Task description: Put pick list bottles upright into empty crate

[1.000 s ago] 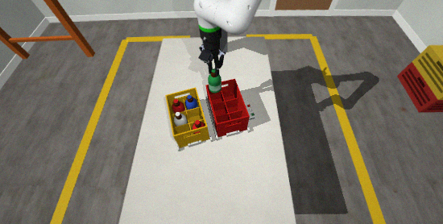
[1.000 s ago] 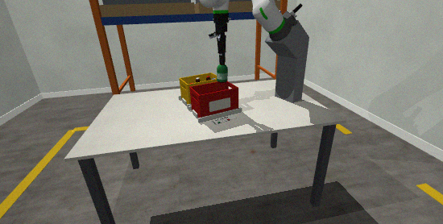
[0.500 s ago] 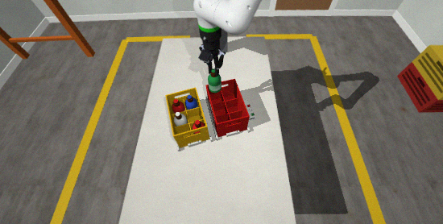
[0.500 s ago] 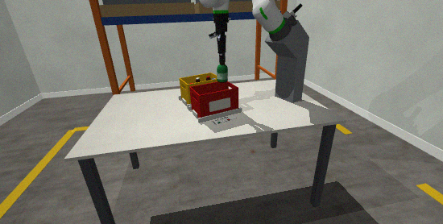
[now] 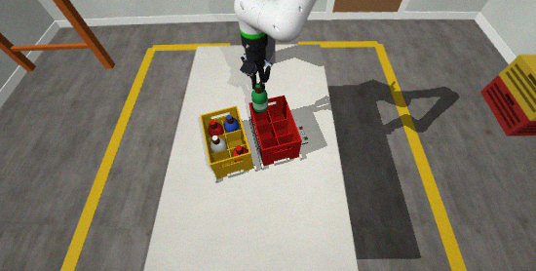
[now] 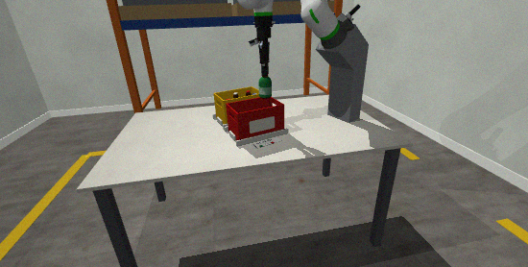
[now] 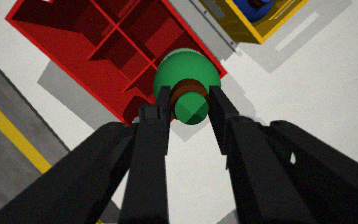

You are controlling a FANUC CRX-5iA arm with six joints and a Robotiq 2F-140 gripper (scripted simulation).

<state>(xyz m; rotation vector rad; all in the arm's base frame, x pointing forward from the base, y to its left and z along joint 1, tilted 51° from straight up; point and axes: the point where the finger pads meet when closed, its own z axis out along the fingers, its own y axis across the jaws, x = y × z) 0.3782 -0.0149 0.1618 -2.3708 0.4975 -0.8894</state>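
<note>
The green-label bottle is 8 cm below my hand. The rest, counted from my hand: red crate (27 cm below, 8 cm to the left, 6 cm ahead); blue-labelled bottle (26 cm below, 13 cm to the right, 9 cm ahead); yellow crate (27 cm below, 18 cm ahead, 12 cm to the right).
</note>
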